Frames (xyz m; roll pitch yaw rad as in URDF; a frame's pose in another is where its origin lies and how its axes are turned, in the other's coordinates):
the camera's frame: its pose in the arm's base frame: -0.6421 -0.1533 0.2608 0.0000 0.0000 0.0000
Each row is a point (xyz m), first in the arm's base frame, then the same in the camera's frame.
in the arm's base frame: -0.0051 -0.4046 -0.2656
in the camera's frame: 0.6370 -0.2513 -0.5264
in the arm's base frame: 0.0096 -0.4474 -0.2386
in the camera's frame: 0.6517 -0.2941 -0.4994
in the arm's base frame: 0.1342 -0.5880 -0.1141
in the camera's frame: 0.7763 -0.4347 -0.3749
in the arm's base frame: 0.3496 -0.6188 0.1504
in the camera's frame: 0.9917 -0.4655 -0.1104
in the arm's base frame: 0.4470 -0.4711 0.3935
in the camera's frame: 1.0891 -0.3178 0.1327
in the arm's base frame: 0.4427 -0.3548 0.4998
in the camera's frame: 1.0848 -0.2015 0.2390
